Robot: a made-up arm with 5 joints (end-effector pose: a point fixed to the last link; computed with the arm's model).
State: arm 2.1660 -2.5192 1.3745 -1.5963 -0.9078
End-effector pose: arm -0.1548 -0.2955 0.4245 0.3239 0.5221 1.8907
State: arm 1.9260 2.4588 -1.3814 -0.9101 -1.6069
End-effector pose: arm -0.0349 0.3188 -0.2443 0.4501 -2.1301 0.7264
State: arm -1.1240 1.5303 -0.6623 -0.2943 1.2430
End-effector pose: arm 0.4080 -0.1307 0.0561 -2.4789 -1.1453 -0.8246
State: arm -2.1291 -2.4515 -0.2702 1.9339 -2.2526
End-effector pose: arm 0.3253 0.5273 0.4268 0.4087 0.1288 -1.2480
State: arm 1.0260 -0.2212 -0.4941 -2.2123 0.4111
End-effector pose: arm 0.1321 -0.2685 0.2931 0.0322 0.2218 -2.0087
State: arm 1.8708 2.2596 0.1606 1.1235 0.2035
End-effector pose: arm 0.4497 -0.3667 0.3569 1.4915 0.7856 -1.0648
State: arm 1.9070 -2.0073 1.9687 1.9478 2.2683
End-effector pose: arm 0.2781 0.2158 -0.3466 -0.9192 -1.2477 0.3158
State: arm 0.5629 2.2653 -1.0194 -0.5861 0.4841
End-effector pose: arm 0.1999 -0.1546 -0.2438 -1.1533 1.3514 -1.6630
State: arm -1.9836 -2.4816 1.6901 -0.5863 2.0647
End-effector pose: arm -0.1286 0.2505 -0.2113 -0.9291 0.5025 0.2011
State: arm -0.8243 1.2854 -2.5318 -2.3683 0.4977
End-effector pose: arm 0.3071 -0.0404 0.1921 1.7072 1.0804 -0.2631
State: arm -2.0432 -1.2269 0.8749 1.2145 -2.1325
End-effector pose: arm -0.2822 0.6586 0.3812 1.0403 -2.0644 -0.4467
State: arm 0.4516 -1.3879 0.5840 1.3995 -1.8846
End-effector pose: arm -0.2531 -0.7045 0.2734 -1.5283 -0.1215 2.1930
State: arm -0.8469 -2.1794 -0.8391 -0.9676 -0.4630
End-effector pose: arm -0.5782 -0.0699 0.2041 -0.9935 0.0082 1.2325
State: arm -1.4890 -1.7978 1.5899 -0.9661 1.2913
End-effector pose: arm -0.0158 0.3195 -0.0754 -0.8952 0.4736 -0.0238
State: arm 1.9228 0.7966 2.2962 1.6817 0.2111
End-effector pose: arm -0.6120 0.0248 0.5184 -1.2055 1.8664 1.9324
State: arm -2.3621 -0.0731 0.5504 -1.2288 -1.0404
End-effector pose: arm 0.1924 0.2632 -0.1333 -0.9105 -0.2636 -1.4433
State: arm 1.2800 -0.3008 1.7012 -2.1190 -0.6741
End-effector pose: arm 0.1956 0.1570 -0.0942 -1.2434 -2.5557 -0.4438
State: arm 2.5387 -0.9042 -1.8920 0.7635 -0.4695
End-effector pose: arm -0.5318 0.4646 0.3486 0.2311 -0.4288 0.2096
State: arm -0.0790 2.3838 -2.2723 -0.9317 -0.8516
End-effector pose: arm -0.1913 -0.2434 -0.2523 1.1496 -1.3456 1.8129
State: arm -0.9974 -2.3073 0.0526 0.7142 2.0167
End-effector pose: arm -0.1799 -0.1795 0.7587 1.7972 0.5223 1.1696
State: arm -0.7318 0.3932 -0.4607 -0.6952 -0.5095
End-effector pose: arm 0.2295 0.3879 -0.0562 -0.8304 -0.0659 -1.2601
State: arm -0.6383 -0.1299 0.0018 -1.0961 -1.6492
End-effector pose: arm 0.1736 0.3863 0.2913 0.3052 1.1662 -1.1304
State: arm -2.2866 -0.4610 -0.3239 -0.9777 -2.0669
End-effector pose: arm 0.0384 -0.0694 -0.3212 -1.1829 0.2681 -2.0244
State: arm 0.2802 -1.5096 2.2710 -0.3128 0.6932
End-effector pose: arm 0.3401 -0.1383 0.3858 1.6511 1.3296 0.2729
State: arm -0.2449 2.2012 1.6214 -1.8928 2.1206
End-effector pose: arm -0.3087 -0.1728 -0.0043 0.4098 -0.2871 2.5417
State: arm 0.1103 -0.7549 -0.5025 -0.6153 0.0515
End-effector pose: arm -0.3889 0.4284 0.2211 -0.2775 -0.3754 0.1259
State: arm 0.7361 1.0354 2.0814 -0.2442 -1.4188
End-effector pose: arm -0.4989 -0.3864 0.1575 2.6141 -0.2599 0.7667
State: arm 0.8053 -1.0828 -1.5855 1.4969 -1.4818
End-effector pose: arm -0.6889 -0.1517 -0.2371 -2.1907 0.5252 0.2975
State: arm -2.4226 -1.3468 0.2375 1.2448 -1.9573
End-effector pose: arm -0.4665 0.6316 0.1632 0.8978 -1.5373 -0.0220
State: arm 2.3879 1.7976 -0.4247 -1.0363 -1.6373
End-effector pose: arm 0.1799 0.0937 -0.2726 -0.6064 -1.9377 0.3460
